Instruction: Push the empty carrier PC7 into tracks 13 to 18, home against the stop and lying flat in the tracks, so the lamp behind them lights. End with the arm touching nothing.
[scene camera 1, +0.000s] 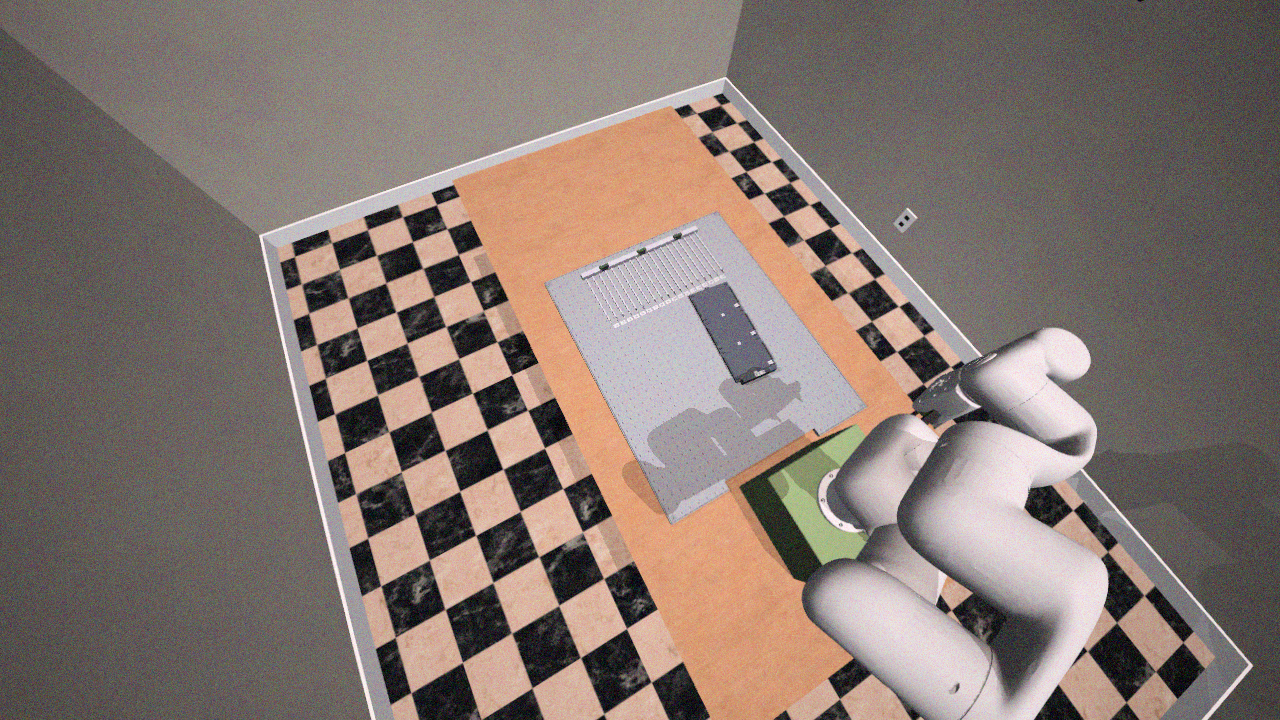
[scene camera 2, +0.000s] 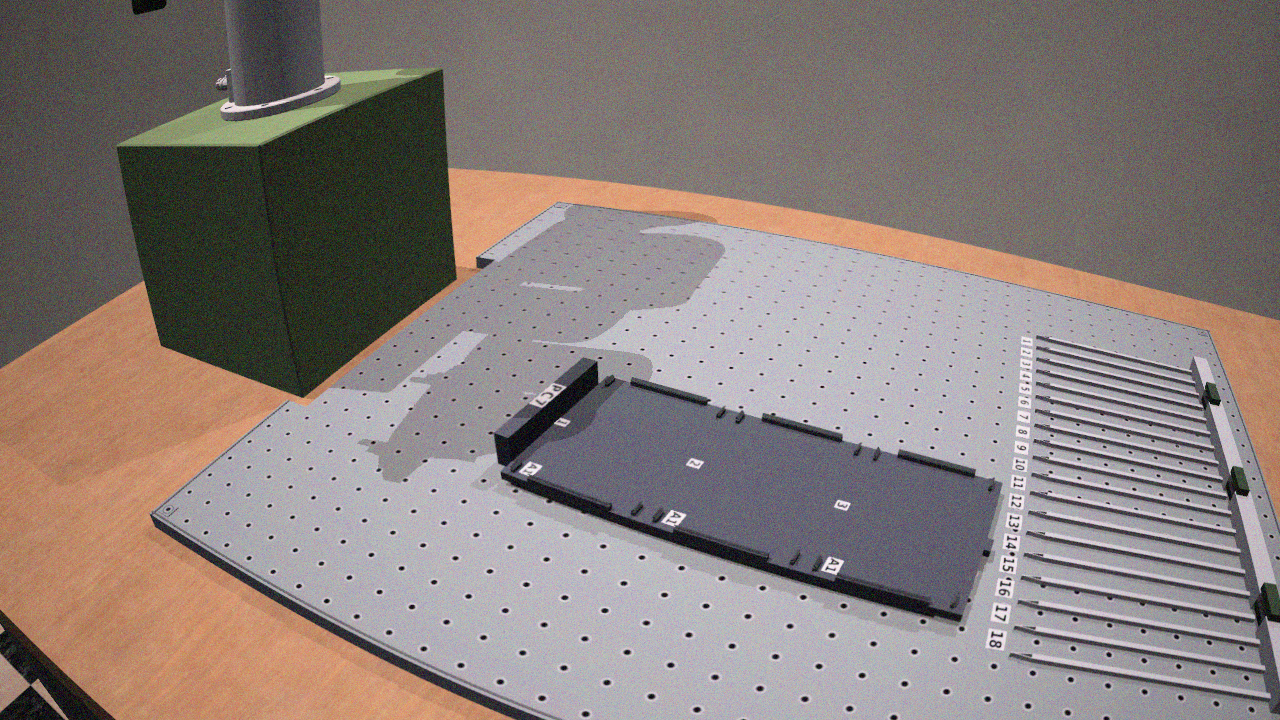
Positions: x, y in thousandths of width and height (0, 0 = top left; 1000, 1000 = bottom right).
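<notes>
My gripper (scene camera 1: 714, 572). Dark carrier PC7 (scene camera 1: 584, 498). Again the dark carrier PC7 (scene camera 2: 710, 738).
</notes>
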